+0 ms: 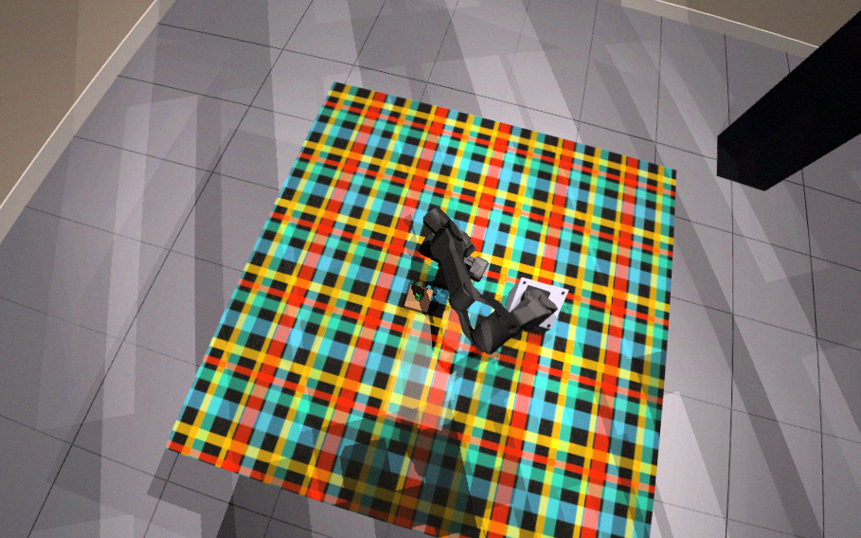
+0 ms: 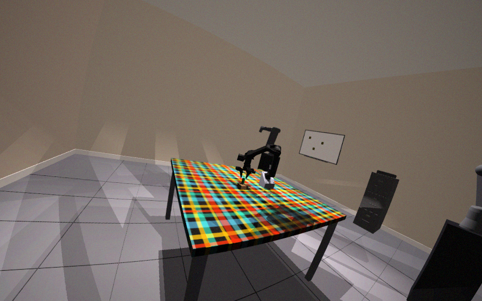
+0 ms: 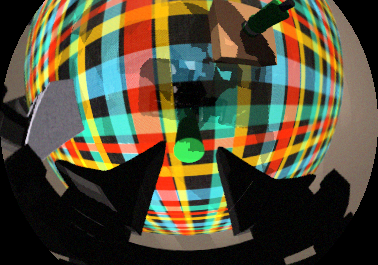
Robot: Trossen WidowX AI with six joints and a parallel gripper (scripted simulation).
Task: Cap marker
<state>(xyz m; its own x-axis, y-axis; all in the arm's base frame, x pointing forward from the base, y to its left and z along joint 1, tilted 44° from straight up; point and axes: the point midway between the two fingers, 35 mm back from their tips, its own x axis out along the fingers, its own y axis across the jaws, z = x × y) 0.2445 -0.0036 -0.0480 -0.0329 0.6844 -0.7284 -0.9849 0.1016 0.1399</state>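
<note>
The holder block is 6 cm ahead of my gripper tip, 11 cm to the left of it and 3 cm below it.
</note>
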